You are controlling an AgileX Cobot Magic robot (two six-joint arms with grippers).
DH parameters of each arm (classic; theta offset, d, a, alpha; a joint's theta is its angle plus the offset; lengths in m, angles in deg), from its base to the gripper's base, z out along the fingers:
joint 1: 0 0.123 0 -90
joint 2: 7.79 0 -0.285 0
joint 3: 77.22 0 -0.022 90
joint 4: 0 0.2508 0 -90
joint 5: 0 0 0.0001 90
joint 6: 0 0.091 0 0
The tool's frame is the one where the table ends.
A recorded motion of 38 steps. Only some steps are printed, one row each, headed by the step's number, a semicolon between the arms.
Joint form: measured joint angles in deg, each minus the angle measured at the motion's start. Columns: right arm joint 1, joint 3, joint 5, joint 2, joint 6, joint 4; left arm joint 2, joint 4, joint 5, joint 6, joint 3, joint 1.
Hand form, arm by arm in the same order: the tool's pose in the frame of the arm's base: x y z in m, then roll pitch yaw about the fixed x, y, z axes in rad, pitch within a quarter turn. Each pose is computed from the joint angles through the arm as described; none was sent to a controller.
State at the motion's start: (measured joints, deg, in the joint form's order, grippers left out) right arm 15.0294 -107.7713 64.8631 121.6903 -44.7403 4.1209; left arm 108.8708 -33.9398 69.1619 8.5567 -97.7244 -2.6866
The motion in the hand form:
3: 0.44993 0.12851 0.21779 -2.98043 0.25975 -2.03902; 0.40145 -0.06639 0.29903 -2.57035 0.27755 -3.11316
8: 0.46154 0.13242 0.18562 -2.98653 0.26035 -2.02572; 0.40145 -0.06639 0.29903 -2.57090 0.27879 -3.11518
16: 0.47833 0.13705 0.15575 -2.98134 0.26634 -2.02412; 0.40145 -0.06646 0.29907 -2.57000 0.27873 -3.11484
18: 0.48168 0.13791 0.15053 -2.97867 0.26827 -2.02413; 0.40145 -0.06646 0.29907 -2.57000 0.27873 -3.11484
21: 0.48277 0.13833 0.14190 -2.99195 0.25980 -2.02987; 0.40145 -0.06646 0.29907 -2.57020 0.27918 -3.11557
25: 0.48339 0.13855 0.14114 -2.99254 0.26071 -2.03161; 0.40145 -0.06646 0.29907 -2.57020 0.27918 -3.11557
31: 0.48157 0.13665 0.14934 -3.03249 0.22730 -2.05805; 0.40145 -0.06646 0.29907 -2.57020 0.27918 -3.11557
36: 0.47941 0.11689 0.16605 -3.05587 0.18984 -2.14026; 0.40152 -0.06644 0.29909 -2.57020 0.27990 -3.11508
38: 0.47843 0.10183 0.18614 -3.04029 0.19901 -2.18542; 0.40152 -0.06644 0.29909 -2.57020 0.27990 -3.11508
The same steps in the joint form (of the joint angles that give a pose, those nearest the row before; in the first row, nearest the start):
3: 0.00 0.00 -3.30 2.77 -4.05 1.21; 0.00 0.00 0.00 0.04 0.00 0.00
8: 0.00 -0.37 -6.90 7.08 -5.50 1.98; 0.00 0.00 0.00 0.17 0.00 0.00
16: 0.00 -4.11 -9.30 12.80 -5.85 2.24; 0.00 -0.05 0.00 0.17 0.00 0.00
18: 0.00 -5.03 -9.68 13.92 -5.85 2.24; 0.00 -0.05 0.00 0.17 0.00 0.00
21: 0.00 -5.31 -9.68 15.06 -5.74 2.33; 0.00 -0.05 0.00 0.22 0.00 0.00
25: 0.00 -5.54 -9.68 15.27 -5.66 2.37; 0.00 -0.05 0.00 0.22 0.00 0.00
31: -0.13 -7.73 -4.67 15.27 -4.09 1.85; 0.00 -0.05 0.00 0.22 0.00 0.00
36: -2.07 -8.20 -0.15 13.40 -0.72 0.35; 0.00 -0.05 -0.05 0.22 0.00 0.00
38: -3.67 -8.20 1.17 11.00 0.70 -0.25; 0.00 -0.05 -0.05 0.22 0.00 0.00

